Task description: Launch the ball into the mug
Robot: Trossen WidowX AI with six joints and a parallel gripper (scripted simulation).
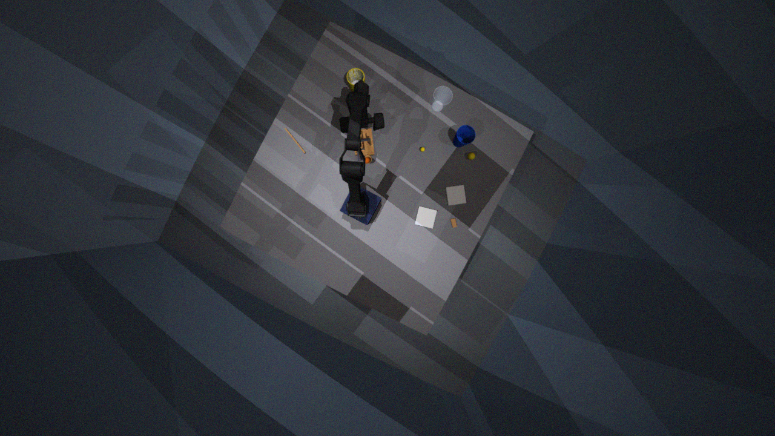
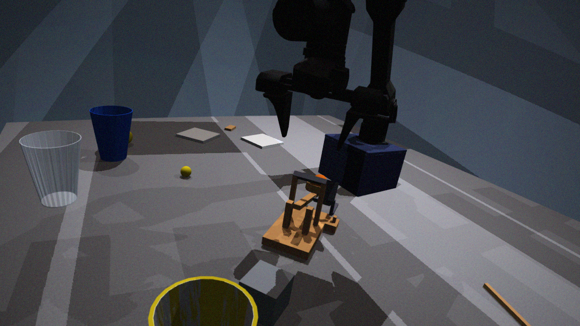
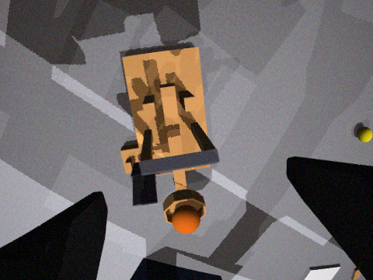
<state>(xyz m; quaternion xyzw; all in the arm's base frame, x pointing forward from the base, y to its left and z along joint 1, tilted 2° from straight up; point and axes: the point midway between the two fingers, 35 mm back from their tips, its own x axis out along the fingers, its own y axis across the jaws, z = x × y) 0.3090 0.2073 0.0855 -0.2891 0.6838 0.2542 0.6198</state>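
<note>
Right now my gripper tip is 11 cm above the orange ball, 8 cm past it and 7 cm to the left of it. Round my gripper tip: grey cube 15 cm to the left, 15 cm below, 12 cm ahead; then wooden catapult 12 cm below, 4 cm behind, 2 cm to the right; then yellow mug 23 cm to the left, 21 cm ahead, 14 cm below.
</note>
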